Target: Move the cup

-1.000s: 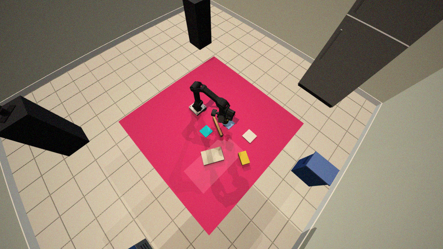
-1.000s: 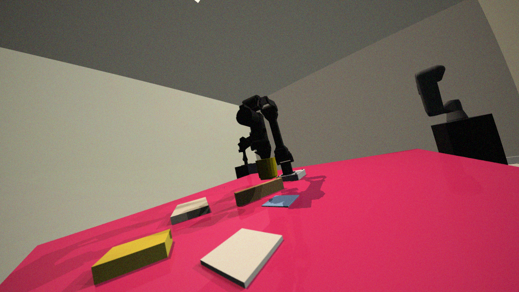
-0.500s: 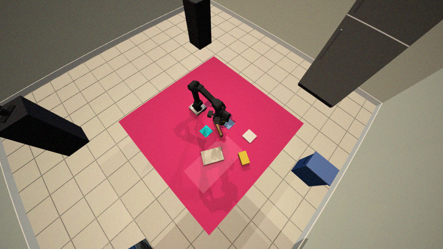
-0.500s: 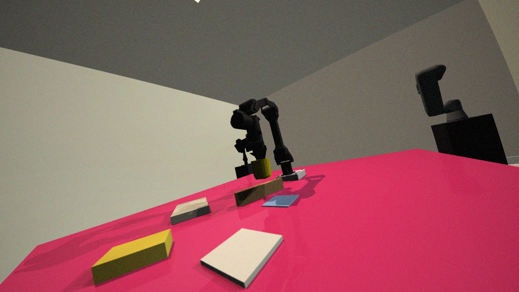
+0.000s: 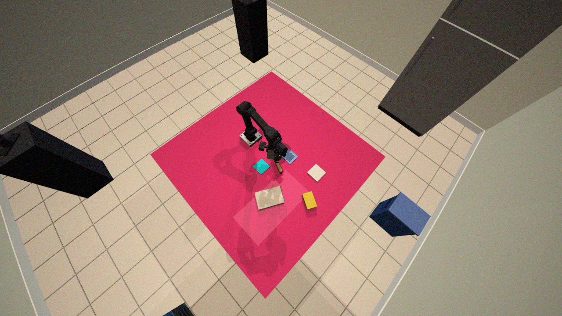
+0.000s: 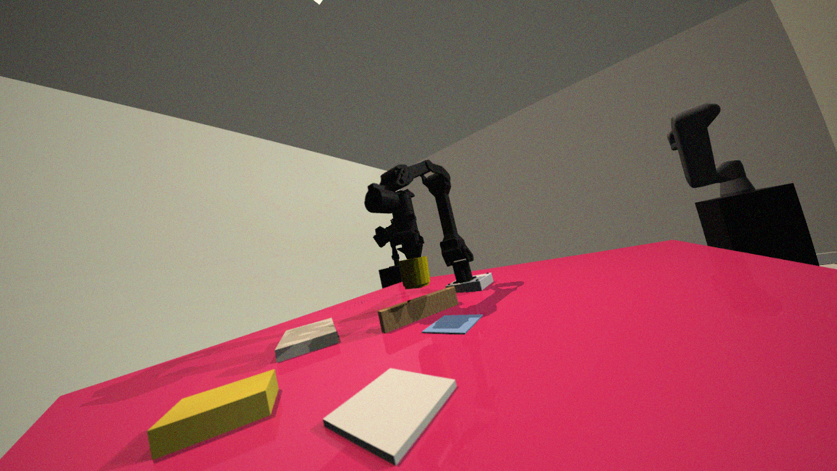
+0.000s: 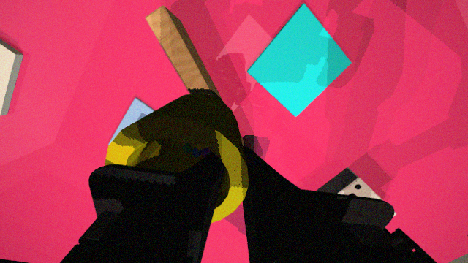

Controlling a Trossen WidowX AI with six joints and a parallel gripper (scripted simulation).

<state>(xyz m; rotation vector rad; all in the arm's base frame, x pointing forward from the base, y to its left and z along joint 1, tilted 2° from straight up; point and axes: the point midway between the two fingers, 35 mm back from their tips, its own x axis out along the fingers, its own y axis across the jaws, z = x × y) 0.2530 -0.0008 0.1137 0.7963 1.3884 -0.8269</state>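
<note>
My gripper tip is now 110 mm above the cyan pad, 100 mm to the left of it and 30 mm past it. From my gripper tip the other things lie so: wooden bar (90 mm below, 20 mm ahead, 10 mm to the left); then light blue pad (110 mm to the left, 110 mm below, 60 mm ahead); then yellow cup (20 mm ahead, 10 mm to the left).
</note>
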